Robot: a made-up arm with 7 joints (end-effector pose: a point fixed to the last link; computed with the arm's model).
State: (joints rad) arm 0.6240 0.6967 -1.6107 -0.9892 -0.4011 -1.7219 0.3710
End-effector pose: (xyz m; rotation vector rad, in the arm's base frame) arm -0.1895 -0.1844 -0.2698 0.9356 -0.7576 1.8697
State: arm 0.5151 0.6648 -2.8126 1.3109 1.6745 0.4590 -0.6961
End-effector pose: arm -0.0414 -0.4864 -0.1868 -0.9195 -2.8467 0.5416
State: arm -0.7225 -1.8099 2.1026 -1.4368 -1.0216 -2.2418 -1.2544
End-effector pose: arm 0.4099 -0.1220 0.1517 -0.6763 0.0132 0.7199
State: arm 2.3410 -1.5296 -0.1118 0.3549 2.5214 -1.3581 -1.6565
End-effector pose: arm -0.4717 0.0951 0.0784 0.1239 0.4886 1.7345
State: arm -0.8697 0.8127 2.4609 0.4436 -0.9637 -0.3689 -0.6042
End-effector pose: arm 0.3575 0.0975 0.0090 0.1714 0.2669 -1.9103
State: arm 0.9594 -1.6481 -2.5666 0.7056 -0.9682 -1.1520 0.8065
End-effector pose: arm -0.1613 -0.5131 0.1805 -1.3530 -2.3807 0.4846
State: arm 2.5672 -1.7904 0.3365 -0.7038 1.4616 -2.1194 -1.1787
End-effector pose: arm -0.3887 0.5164 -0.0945 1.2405 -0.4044 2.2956
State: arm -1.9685 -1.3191 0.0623 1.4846 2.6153 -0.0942 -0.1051
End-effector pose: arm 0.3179 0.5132 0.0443 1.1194 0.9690 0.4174
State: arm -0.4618 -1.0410 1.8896 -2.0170 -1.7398 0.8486 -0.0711
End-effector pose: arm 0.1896 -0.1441 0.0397 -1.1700 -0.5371 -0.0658
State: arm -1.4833 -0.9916 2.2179 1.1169 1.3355 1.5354 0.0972
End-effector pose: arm 0.7015 0.4886 0.1107 -1.3608 1.3115 1.9149
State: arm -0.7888 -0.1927 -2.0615 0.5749 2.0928 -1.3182 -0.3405
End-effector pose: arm 0.3788 -0.1316 -0.2307 1.2843 1.5214 0.2293
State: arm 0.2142 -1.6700 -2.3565 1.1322 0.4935 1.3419 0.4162
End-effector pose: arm 0.1018 -0.2050 0.1531 1.7628 0.1514 -1.1208
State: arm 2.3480 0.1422 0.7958 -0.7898 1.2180 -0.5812 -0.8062
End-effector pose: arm -0.2093 0.4740 -0.0474 -0.9567 2.7235 -0.5624
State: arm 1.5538 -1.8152 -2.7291 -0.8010 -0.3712 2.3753 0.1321
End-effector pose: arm -0.2164 -0.1661 -0.1135 1.2677 -1.8461 -1.2077
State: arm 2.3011 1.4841 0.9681 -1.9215 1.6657 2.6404 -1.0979
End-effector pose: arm -0.4882 0.2043 0.0367 -1.4263 -1.8661 0.1243
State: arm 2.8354 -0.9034 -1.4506 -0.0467 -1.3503 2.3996 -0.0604
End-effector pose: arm -0.4129 0.2199 -0.1485 0.3226 1.9365 0.4473
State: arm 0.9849 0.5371 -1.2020 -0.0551 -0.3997 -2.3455 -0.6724
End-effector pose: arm -0.3957 -0.2648 -0.3541 0.3043 -0.6649 0.5882
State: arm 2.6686 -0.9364 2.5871 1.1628 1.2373 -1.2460 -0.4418
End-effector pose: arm -0.2909 0.4792 -0.0363 1.7001 -2.2052 -0.2429
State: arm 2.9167 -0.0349 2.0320 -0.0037 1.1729 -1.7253 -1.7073
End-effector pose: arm 0.0122 0.6302 -0.0917 -1.3329 2.7213 0.2759
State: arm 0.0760 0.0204 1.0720 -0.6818 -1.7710 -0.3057 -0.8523
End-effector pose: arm 0.2067 -0.5881 0.0054 -0.2581 -0.5258 1.6209
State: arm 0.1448 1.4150 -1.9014 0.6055 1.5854 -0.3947 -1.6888
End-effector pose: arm 0.0603 -0.1343 -0.0516 -1.6242 2.2453 -0.7450
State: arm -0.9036 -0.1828 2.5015 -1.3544 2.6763 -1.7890 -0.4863
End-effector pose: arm 0.4255 0.0635 -0.3220 -1.1856 -1.2768 -2.5545
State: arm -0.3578 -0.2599 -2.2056 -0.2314 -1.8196 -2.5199 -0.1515
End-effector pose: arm 0.3197 -0.2561 -0.0805 1.1435 2.3974 -1.4338
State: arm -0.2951 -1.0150 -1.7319 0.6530 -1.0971 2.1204 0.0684
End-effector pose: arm 0.5468 0.0504 0.0620 -2.2023 0.1897 2.1125
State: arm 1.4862 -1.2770 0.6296 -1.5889 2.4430 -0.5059 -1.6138
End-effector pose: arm -0.3981 -0.1611 -0.2485 0.7985 -1.8999 0.0888
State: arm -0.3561 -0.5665 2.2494 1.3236 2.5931 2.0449 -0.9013
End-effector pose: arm 0.6122 -0.2836 0.1247 -0.6248 -0.4019 1.7171
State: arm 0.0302 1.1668 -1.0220 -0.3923 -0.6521 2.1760 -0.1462
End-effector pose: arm -0.3043 -0.2151 -0.0874 -0.9815 -0.1066 -1.6801
